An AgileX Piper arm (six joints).
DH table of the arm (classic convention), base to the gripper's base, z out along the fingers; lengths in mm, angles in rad. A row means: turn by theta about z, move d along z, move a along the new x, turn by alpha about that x. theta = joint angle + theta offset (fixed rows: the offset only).
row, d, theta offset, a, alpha
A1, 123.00, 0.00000, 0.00, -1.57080
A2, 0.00, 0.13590, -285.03, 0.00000
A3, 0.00, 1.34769, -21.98, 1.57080
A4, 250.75, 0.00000, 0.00, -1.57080
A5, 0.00, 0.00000, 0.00, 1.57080
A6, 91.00, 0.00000, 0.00, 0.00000
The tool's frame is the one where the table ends.
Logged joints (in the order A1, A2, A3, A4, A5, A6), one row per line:
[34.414 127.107 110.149 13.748 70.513 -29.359]
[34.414 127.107 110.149 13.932 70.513 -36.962]
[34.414 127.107 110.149 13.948 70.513 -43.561]
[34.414 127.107 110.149 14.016 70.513 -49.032]
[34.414 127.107 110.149 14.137 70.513 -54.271]
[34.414 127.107 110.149 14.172 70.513 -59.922]
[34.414 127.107 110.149 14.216 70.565 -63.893]
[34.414 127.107 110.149 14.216 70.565 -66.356]
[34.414 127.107 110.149 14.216 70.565 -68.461]
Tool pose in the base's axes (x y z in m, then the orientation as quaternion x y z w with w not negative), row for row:
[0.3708 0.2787 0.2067 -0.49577 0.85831 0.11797 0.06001]
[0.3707 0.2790 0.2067 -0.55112 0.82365 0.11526 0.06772]
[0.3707 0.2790 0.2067 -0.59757 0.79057 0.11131 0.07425]
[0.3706 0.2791 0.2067 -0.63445 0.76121 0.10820 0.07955]
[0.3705 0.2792 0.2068 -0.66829 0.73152 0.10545 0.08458]
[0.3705 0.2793 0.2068 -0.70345 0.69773 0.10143 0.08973]
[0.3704 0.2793 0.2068 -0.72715 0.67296 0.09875 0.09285]
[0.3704 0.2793 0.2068 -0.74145 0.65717 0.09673 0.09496]
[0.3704 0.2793 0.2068 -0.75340 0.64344 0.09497 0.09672]
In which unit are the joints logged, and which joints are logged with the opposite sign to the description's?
The joints are logged in degrees. Opposite sign: A3.
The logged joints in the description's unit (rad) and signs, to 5 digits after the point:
[0.60064 2.21844 -1.92246 0.23995 1.23068 -0.51241]
[0.60064 2.21844 -1.92246 0.24316 1.23068 -0.64511]
[0.60064 2.21844 -1.92246 0.24344 1.23068 -0.76028]
[0.60064 2.21844 -1.92246 0.24463 1.23068 -0.85577]
[0.60064 2.21844 -1.92246 0.24674 1.23068 -0.94721]
[0.60064 2.21844 -1.92246 0.24735 1.23068 -1.04584]
[0.60064 2.21844 -1.92246 0.24812 1.23159 -1.11514]
[0.60064 2.21844 -1.92246 0.24812 1.23159 -1.15813]
[0.60064 2.21844 -1.92246 0.24812 1.23159 -1.19487]

